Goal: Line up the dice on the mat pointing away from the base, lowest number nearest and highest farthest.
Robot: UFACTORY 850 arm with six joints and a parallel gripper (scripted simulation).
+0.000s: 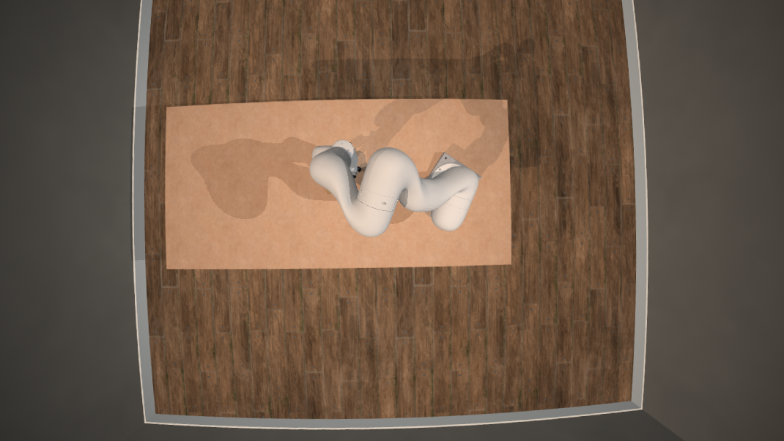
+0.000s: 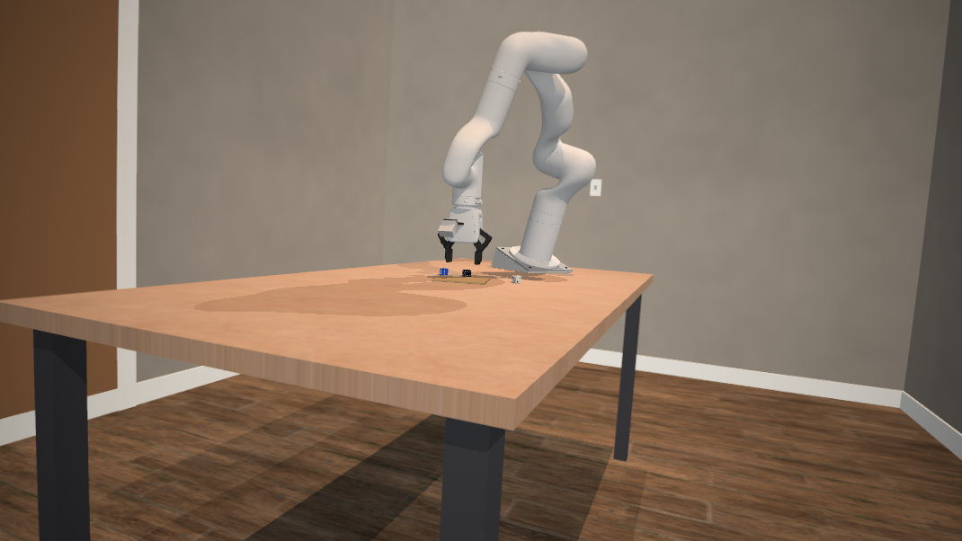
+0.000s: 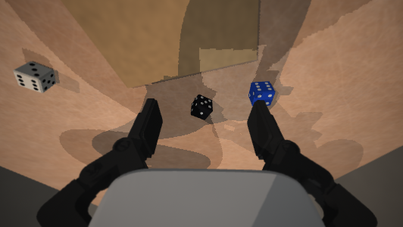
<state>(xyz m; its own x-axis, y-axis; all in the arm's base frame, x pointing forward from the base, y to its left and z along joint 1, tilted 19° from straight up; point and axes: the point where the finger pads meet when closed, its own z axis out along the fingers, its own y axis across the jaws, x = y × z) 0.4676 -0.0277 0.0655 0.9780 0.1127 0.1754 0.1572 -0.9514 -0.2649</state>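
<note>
The black die is 40 mm below my hand and 20 mm behind it. The rest, counted from my hand: blue die (60 mm to the right, 40 mm below, 10 mm ahead); then white die (170 mm to the left, 40 mm below, 10 mm behind); then mat (80 mm ahead, 50 mm to the left, 50 mm below).
</note>
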